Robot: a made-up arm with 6 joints.
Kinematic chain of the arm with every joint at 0, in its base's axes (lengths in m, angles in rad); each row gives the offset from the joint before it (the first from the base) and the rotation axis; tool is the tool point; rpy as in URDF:
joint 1: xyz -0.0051 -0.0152 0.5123 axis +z
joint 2: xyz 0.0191 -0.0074 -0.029 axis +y
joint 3: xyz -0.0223 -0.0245 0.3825 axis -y
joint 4: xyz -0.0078 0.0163 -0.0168 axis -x
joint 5: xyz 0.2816 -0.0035 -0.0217 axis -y
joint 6: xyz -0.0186 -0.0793 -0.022 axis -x
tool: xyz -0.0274 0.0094 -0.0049 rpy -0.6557 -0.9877 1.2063
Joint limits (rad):
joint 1: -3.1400..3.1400
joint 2: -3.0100..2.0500
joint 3: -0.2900..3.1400
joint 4: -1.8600..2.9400
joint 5: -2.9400..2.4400
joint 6: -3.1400..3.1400
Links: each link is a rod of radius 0.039 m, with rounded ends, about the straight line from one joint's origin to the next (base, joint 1, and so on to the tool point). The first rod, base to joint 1, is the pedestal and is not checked.
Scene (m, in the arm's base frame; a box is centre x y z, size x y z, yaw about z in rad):
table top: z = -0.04
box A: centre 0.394 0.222 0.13 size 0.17 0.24 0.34 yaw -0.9
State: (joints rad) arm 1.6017 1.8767 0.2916 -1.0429 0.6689 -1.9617
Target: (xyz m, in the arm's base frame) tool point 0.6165 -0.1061 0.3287
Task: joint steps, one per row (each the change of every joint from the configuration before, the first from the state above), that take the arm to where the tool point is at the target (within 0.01 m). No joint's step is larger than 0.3 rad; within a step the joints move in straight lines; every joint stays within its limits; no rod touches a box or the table.
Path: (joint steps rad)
1: -0.2315 -0.2187 0.1517 0.0614 -0.0203 -0.0072
2: -0.2316 -0.2188 0.1516 0.0615 -0.0203 -0.0073
3: -0.2315 -0.2187 0.1517 0.0614 -0.0203 -0.0072
4: -0.2315 -0.2187 0.1517 0.0614 -0.0202 -0.0072
5: -0.2554 0.1912 0.1514 0.0286 0.1386 0.0033
6: -0.2555 0.1913 0.1514 0.0286 0.1386 0.0033
7: -0.2554 0.1912 0.1513 0.0286 0.1386 0.0033

